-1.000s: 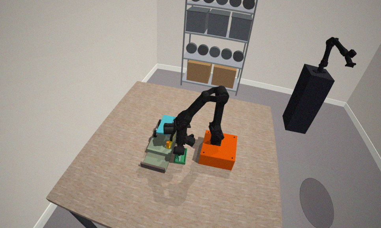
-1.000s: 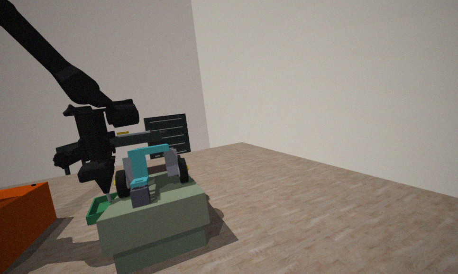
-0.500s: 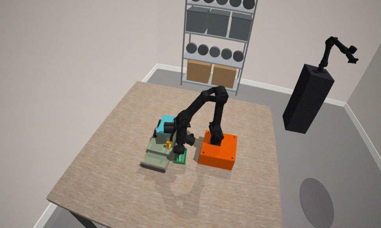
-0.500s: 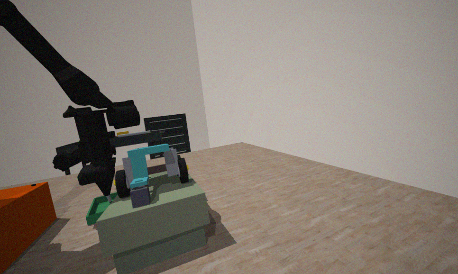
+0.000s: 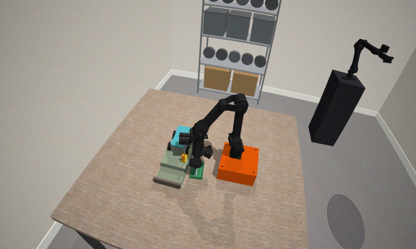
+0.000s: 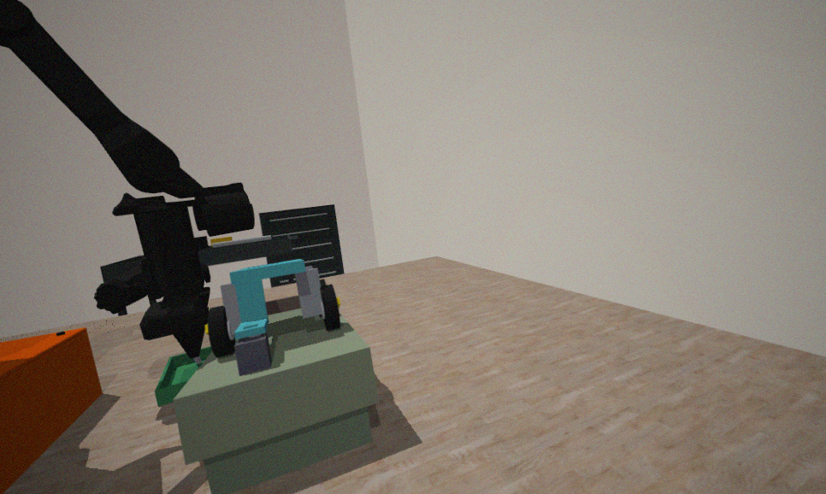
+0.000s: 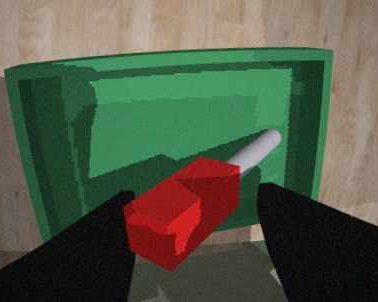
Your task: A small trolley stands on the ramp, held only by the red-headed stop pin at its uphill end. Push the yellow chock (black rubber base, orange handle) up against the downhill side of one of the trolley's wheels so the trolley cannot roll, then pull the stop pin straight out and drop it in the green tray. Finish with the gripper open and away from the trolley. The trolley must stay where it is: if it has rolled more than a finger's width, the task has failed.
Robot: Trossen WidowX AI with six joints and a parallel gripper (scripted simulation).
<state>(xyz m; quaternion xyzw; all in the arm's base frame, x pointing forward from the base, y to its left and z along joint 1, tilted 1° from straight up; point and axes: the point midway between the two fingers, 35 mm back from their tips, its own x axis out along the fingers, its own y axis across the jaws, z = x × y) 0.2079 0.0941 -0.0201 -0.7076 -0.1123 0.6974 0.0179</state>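
My gripper tip is 10 mm to the right of the red-headed stop pin, 10 mm past it and 10 mm above it. Also, from my gripper tip: yellow chock (70 mm ahead, 40 mm above, 20 mm to the right); then ramp block (120 mm ahead, 100 mm to the right, 10 mm above); then blue trolley (120 mm ahead, 110 mm to the right, 70 mm above).
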